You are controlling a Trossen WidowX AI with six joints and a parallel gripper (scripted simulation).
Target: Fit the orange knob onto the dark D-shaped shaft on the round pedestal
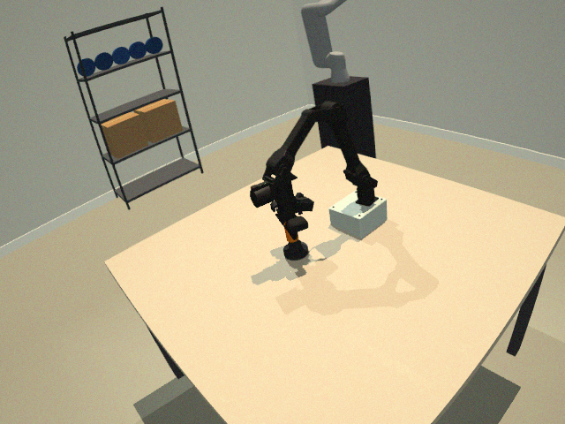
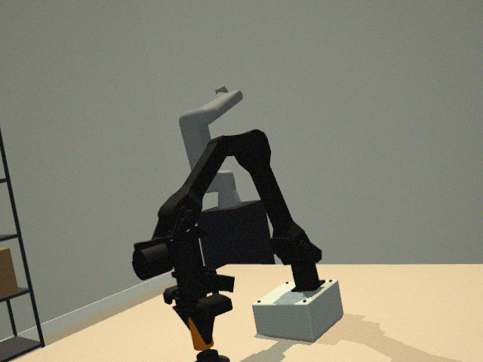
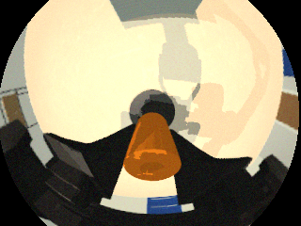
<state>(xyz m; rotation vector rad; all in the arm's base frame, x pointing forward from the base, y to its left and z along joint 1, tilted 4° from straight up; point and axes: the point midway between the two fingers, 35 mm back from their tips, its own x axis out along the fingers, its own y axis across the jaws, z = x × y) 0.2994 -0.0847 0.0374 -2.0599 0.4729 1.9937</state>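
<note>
The dark round pedestal is 4 cm below my gripper tip. From my gripper tip the other things lie so: orange knob 2 cm above.
</note>
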